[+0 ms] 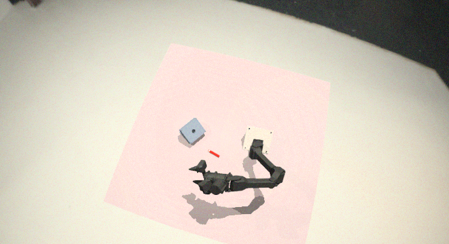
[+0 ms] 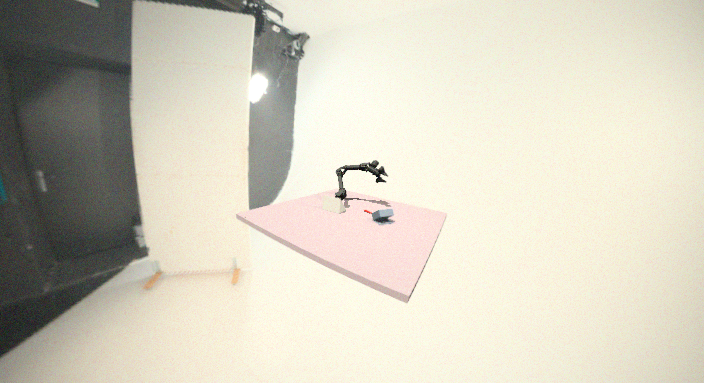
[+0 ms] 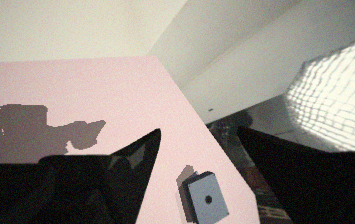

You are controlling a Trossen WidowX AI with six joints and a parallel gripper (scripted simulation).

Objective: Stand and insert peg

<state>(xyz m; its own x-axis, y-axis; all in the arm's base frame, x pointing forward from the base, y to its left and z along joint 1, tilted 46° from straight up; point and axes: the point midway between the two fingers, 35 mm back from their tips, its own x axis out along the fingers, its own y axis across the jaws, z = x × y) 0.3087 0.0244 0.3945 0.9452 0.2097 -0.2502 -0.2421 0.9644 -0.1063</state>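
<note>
Now: gripper tip 270 mm above the red peg, 220 mm to the left of it and 70 mm past it. From my gripper tip the other things lie so: panel: 330 mm to the right, 220 mm below, 70 mm ahead.
</note>
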